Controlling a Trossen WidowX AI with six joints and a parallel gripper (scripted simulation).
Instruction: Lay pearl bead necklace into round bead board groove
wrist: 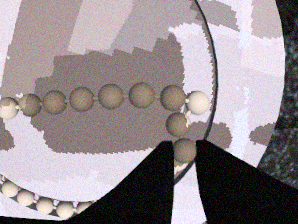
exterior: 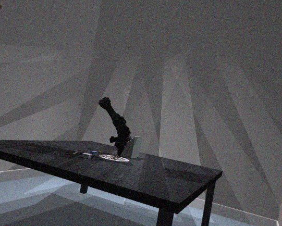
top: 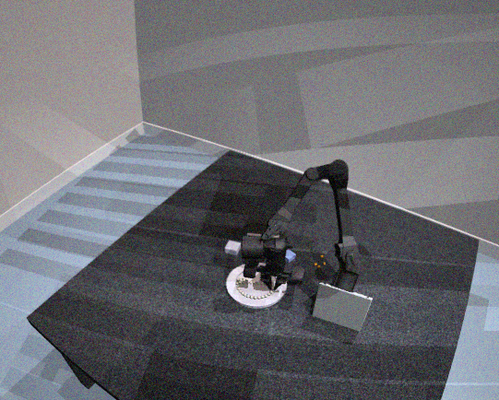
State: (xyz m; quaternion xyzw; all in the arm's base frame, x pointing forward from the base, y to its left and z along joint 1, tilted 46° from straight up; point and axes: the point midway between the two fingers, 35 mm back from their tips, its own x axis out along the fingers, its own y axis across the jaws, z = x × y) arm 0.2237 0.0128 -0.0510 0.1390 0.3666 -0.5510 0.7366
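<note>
The round white bead board lies 6 cm ahead of my gripper tip and 1 cm below it. Also, from my gripper tip: small white block: 23 cm ahead, 10 cm to the right, 1 cm below; then small blue cube: 18 cm to the right, 4 cm ahead, 1 cm below; then thin white stick: 22 cm to the right, 18 cm ahead, 2 cm below.
</note>
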